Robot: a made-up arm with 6 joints. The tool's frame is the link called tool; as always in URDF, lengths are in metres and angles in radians. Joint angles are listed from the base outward. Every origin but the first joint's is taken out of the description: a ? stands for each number. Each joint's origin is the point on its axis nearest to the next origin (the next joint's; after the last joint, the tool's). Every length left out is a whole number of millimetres.
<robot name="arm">
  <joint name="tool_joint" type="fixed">
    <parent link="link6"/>
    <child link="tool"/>
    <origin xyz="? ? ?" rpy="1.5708 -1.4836 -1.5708"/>
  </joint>
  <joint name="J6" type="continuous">
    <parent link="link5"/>
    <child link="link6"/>
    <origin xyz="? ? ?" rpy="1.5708 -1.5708 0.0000"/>
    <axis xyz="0 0 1"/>
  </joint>
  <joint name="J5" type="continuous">
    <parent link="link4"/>
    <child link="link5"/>
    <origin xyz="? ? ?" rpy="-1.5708 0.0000 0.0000"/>
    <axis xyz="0 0 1"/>
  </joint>
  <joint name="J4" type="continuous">
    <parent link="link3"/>
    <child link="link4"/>
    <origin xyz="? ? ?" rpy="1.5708 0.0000 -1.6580"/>
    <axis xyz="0 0 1"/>
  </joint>
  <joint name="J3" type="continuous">
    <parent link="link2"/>
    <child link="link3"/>
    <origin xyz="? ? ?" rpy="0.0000 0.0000 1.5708"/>
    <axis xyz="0 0 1"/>
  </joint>
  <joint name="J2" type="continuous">
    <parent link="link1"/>
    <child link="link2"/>
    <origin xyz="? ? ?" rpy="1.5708 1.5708 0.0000"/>
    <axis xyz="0 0 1"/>
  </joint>
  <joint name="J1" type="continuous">
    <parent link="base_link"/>
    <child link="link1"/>
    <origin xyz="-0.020 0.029 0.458" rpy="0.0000 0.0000 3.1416"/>
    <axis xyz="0 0 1"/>
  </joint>
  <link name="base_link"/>
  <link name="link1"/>
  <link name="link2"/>
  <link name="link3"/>
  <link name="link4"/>
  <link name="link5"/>
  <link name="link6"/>
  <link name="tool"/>
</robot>
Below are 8 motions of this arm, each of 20 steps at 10 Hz.
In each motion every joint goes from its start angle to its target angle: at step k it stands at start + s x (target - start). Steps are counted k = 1, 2, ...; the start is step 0. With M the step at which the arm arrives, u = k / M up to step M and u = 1 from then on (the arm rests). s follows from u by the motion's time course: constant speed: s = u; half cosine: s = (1 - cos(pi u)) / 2; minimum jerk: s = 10 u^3 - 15 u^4 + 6 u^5.
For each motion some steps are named. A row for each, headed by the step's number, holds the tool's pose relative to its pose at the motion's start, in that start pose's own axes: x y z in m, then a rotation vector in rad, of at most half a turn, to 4 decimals.
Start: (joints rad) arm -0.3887 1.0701 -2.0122 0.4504 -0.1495 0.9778
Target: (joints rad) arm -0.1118 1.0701 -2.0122 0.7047 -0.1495 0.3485
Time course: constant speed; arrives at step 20
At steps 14, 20:
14: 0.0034 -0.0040 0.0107 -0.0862 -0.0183 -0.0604
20: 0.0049 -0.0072 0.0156 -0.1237 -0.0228 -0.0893

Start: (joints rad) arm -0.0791 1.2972 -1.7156 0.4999 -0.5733 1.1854
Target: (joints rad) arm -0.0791 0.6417 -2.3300 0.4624 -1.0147 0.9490
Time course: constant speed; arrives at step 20
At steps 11, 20:
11: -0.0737 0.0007 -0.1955 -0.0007 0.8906 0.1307
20: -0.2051 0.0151 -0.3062 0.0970 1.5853 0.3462

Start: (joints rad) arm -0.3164 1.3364 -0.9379 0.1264 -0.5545 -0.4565
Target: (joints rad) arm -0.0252 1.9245 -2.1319 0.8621 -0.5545 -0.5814
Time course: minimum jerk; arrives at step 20
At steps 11, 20:
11: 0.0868 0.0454 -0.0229 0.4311 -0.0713 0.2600
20: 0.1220 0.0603 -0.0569 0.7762 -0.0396 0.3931

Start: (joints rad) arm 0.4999 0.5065 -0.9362 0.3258 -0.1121 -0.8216
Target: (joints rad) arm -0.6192 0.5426 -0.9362 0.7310 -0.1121 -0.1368
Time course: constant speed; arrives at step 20
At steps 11, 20:
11: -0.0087 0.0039 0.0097 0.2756 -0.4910 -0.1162
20: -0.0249 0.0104 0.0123 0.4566 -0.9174 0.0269

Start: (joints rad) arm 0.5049 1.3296 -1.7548 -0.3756 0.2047 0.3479
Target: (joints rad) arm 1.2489 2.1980 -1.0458 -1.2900 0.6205 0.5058
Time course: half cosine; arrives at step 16
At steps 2, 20:
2: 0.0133 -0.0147 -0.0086 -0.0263 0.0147 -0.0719
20: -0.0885 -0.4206 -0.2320 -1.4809 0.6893 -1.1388

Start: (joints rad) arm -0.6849 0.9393 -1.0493 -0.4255 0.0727 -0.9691
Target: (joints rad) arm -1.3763 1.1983 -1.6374 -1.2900 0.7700 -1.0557
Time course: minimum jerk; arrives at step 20
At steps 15, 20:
15: 0.0484 -0.0867 0.0569 -0.7439 0.0859 -1.2509
20: 0.0474 -0.1012 0.0648 -0.8003 0.1009 -1.4261

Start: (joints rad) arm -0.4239 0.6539 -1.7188 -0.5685 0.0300 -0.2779
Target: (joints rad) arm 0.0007 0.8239 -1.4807 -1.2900 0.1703 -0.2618
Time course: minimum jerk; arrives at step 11
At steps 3, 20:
3: 0.0071 -0.0100 -0.0119 -0.0484 0.0550 -0.0326
20: 0.0183 -0.0531 -0.1140 -0.4298 0.4290 -0.0549

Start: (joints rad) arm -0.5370 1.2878 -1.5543 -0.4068 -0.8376 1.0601
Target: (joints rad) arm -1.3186 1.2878 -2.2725 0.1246 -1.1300 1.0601
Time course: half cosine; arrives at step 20
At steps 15, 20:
15: -0.0262 0.1358 -0.0464 -0.5499 0.4003 0.6799
20: -0.0312 0.1464 -0.0652 -0.6436 0.5207 0.7384

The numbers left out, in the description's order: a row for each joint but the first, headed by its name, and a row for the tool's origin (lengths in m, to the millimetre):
tool: 0.011 0.012 0.000
J6: -0.020 -0.014 0.000
J5: -0.026 -0.005 0.000
J4: -0.194 0.003 0.000
J3: -0.063 0.249 0.000
J2: -0.016 0.011 0.000

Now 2 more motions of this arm.
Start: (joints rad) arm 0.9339 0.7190 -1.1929 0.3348 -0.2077 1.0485
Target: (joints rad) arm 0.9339 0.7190 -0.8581 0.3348 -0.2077 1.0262
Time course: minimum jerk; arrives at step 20
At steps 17, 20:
17: -0.0086 -0.0131 0.0643 -0.0157 -0.3209 -0.0662
20: -0.0091 -0.0134 0.0660 -0.0161 -0.3297 -0.0681

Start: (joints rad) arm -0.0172 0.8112 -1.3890 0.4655 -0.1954 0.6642
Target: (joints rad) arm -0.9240 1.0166 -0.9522 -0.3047 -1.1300 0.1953
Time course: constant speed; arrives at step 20
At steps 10, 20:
10: -0.0037 -0.0201 0.0460 -0.9672 -0.1147 0.3106
20: -0.0338 -0.0120 0.1082 -1.8183 -0.1823 0.2864

